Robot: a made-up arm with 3 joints. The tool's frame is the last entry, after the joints.
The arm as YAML. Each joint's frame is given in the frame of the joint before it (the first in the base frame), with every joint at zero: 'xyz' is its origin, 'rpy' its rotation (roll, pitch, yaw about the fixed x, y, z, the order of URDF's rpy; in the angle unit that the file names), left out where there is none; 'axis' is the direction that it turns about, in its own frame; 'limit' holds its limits. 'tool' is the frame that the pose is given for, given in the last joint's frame.
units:
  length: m
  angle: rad
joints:
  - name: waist
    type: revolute
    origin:
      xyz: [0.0, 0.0, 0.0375]
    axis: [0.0, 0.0, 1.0]
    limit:
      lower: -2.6
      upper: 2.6
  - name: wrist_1
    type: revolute
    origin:
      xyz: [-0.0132, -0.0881, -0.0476]
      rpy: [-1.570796, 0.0, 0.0]
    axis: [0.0, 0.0, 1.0]
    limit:
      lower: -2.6
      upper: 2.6
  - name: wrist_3
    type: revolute
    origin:
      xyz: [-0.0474, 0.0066, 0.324]
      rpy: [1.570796, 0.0, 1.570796]
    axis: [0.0, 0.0, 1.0]
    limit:
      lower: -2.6
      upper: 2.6
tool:
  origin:
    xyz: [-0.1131, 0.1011, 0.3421]
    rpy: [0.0, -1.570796, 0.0]
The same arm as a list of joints. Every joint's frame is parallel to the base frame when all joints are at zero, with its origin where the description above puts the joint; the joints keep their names.
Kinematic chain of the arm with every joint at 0, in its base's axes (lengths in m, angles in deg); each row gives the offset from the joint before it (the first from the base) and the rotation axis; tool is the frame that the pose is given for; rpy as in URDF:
waist: xyz 0 0 0.0375 axis +z
wrist_1: xyz -0.0132 -0.0881 -0.0476 axis +y
wrist_3: xyz -0.0474 0.324 -0.0066 axis +x
tool: xyz 0.3421 0.1011 0.1131 rpy 0 0 0
Joint limits (deg, base to tool): -148.97..148.97 -148.97..148.97 -148.97..148.97

